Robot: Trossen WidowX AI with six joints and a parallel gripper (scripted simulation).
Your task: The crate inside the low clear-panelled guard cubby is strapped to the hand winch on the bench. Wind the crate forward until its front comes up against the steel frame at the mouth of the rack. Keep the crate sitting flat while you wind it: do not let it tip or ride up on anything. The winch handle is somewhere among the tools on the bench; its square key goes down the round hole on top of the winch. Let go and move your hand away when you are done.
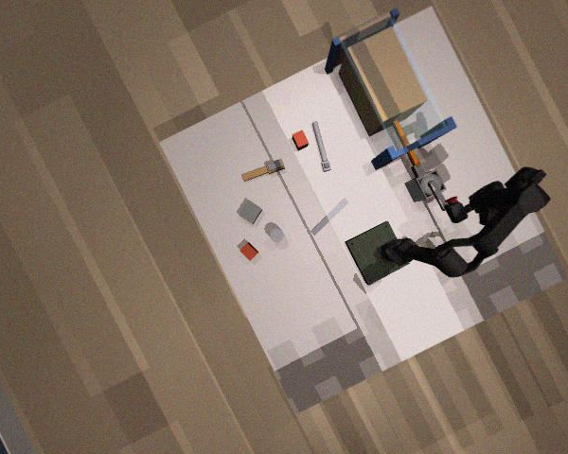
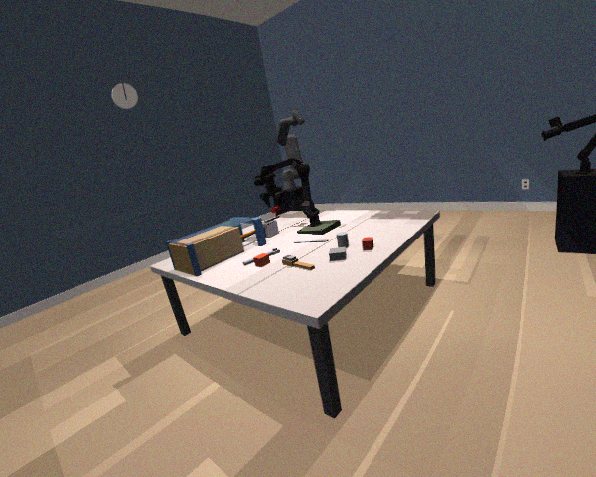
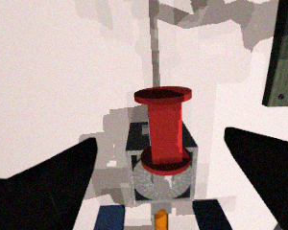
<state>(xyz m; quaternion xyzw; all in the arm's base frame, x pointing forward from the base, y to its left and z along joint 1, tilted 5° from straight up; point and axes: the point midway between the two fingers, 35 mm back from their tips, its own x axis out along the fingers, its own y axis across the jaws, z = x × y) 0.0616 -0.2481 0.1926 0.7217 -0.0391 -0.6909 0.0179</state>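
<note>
Now: the red knob 3 cm below my gripper tip. Also, from my gripper tip: winch handle (4 cm ahead, 6 cm below); then blue frame (26 cm ahead, 5 cm below); then grey winch (8 cm ahead, 13 cm below).
</note>
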